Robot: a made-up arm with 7 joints.
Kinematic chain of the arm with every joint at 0, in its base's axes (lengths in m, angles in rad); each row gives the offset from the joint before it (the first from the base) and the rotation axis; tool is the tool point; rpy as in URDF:
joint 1: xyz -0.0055 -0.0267 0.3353 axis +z
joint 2: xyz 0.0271 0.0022 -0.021 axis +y
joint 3: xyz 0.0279 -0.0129 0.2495 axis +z
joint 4: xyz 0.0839 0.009 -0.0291 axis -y
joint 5: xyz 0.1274 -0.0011 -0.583 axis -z
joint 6: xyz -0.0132 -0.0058 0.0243 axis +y
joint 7: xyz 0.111 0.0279 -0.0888 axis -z
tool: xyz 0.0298 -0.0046 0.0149 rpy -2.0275 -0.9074 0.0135
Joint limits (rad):
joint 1: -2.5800..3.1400
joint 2: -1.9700..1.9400
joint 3: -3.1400..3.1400
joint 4: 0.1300..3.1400
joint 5: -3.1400..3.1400
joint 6: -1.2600..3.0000
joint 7: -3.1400..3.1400
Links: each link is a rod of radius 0.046 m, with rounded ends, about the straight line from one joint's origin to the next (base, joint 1, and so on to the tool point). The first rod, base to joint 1, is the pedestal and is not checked.
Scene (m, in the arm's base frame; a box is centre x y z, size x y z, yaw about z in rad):
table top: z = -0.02
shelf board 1: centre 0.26 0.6 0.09 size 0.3 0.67 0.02 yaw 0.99
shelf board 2: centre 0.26 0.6 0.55 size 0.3 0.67 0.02 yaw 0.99
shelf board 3: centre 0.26 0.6 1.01 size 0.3 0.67 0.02 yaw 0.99
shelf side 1: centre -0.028 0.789 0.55 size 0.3 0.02 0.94 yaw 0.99
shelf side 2: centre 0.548 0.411 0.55 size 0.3 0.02 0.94 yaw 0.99
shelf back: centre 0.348 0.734 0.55 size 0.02 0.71 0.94 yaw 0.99
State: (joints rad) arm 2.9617 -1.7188 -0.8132 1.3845 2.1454 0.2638 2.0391
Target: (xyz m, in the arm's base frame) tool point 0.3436 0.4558 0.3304
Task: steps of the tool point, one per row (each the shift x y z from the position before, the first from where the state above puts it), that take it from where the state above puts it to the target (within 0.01 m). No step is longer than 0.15 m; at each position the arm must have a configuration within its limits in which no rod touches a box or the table.
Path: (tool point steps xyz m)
1: -0.1363 0.0135 -0.0480
2: -0.1287 -0.0219 -0.0583
3: -0.1123 -0.0539 -0.0619
4: -0.0893 -0.0789 -0.0605
5: -0.0632 -0.0947 -0.0555
6: 0.0721 0.0471 -0.0352
7: 0.0849 0.0257 -0.0356
8: 0.0907 0.0008 -0.0357
9: 0.0886 -0.0252 -0.0354
10: 0.0786 -0.0495 -0.0349
11: 0.0434 0.0575 -0.0072
12: 0.0431 0.0655 -0.0005
13: 0.0401 0.0699 0.0077

